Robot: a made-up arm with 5 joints.
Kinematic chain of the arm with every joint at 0, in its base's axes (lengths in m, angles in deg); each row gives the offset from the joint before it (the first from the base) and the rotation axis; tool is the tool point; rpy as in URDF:
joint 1: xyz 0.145 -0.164 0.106 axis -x
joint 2: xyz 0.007 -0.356 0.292 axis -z
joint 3: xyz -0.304 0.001 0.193 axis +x
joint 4: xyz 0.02 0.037 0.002 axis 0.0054 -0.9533 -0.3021
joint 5: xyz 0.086 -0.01 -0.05 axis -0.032 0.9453 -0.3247
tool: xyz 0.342 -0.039 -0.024 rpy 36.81 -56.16 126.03
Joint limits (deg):
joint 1: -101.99..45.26
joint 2: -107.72..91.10
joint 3: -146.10..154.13
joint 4: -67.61..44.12
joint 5: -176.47..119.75
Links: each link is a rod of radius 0.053 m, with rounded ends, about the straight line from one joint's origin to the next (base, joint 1, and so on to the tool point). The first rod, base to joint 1, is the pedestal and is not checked.
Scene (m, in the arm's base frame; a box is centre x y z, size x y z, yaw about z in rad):
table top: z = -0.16
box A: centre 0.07 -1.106 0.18 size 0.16 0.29 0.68 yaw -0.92
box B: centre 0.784 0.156 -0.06 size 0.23 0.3 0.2 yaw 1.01
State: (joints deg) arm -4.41 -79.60 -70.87 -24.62 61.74
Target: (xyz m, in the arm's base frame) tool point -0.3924 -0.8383 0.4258
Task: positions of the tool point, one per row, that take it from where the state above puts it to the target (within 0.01 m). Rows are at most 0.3 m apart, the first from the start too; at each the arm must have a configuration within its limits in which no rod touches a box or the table.
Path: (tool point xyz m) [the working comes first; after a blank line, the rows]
Joints at the target: -10.87 6.51 -52.49 -63.83 85.07
Straight joint move there: touches box A.

1: 0.4059 -0.8939 0.5863
2: 0.2430 -0.8993 0.7059
3: 0.0500 -0.8170 0.8213
4: -0.1434 -0.6488 0.8934
5: -0.2194 -0.7474 0.7799
6: -0.2875 -0.8099 0.6566
7: -0.3457 -0.8384 0.5352
8: -0.3924 -0.8383 0.4258

